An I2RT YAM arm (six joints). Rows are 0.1 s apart.
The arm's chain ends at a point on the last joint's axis. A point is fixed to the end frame.
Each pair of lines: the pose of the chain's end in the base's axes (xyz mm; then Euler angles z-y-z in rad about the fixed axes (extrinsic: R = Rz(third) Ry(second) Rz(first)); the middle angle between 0 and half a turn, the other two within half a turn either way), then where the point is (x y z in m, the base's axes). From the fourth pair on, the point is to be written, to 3 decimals.
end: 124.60, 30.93, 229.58, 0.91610, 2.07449, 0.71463
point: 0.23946 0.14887 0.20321
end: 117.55, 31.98, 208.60, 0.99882, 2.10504, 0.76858
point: 0.22885 0.15230 0.17805
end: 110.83, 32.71, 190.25, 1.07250, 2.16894, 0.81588
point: 0.21803 0.15381 0.14974
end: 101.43, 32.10, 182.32, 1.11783, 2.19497, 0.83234
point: 0.208 0.152 0.138
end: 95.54, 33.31, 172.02, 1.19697, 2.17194, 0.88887
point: 0.199 0.157 0.131
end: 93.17, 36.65, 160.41, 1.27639, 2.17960, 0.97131
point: 0.190 0.166 0.118
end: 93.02, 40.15, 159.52, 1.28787, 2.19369, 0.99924
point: 0.186 0.171 0.115
